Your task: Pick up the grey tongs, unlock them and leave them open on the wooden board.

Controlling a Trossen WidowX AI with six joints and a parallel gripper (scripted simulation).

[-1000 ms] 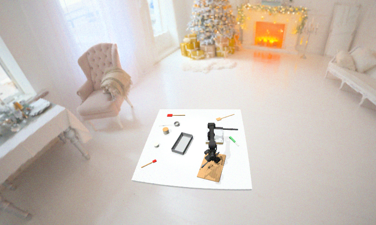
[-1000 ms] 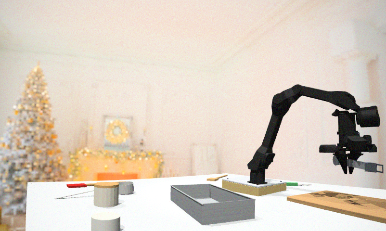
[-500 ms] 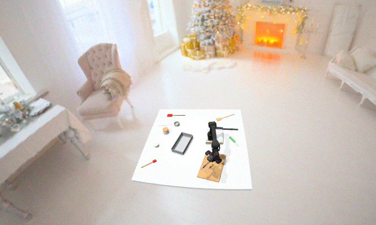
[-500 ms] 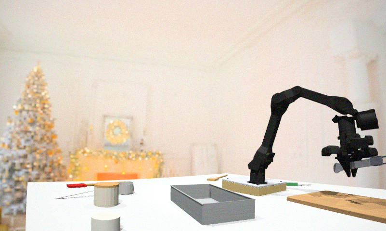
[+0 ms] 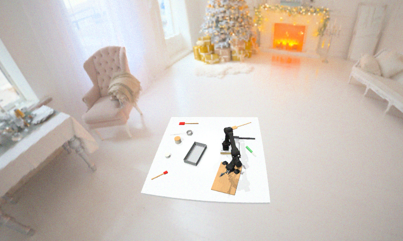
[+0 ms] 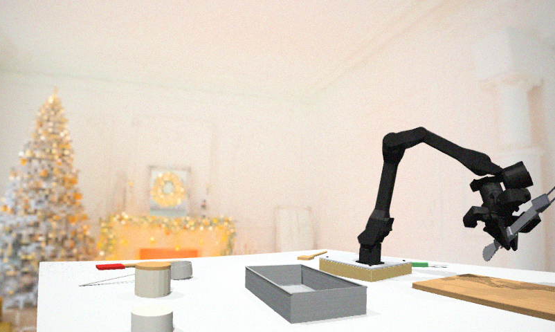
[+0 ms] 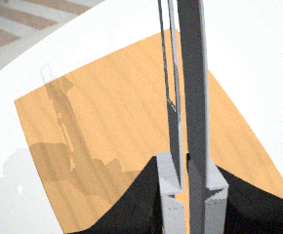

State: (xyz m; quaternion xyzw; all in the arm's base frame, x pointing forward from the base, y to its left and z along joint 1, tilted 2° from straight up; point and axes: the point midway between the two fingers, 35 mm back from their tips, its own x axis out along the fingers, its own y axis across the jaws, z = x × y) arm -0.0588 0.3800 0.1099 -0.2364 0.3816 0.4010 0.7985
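The wooden board is 10 cm below my gripper tip and 3 cm to the right of it. Also, from my gripper tip: green-handled tool 40 cm to the right, 26 cm behind, 10 cm below; then lidded cream jar 66 cm ahead, 49 cm to the right, 7 cm below; then grey roasting tin 39 cm ahead, 31 cm to the right, 8 cm below.
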